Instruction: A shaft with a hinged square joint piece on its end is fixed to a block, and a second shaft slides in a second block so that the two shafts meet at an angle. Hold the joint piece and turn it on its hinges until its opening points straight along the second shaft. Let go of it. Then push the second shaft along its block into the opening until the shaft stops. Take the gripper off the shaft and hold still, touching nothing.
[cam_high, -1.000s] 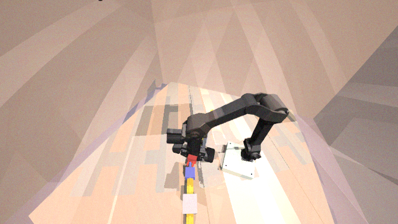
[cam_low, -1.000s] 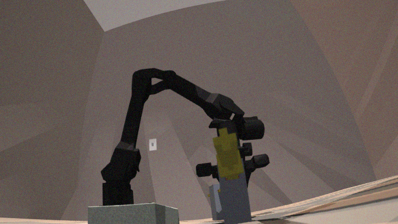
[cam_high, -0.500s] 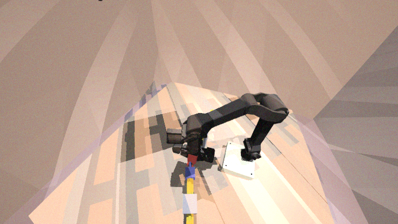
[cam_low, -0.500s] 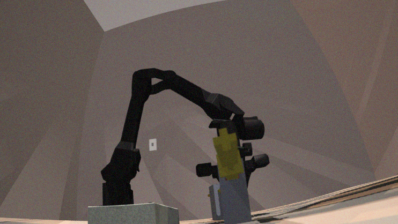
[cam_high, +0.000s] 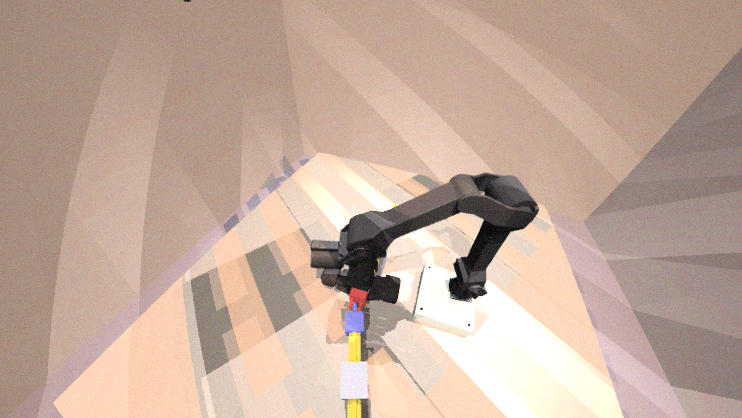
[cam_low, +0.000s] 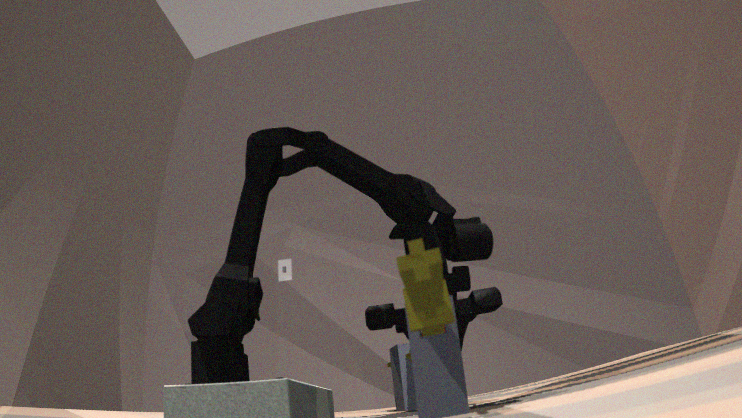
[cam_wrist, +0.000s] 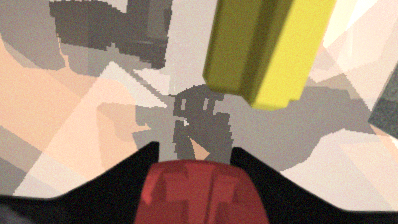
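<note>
The red square joint piece is 1 cm to the left of my gripper tip and 4 cm above it.
</note>
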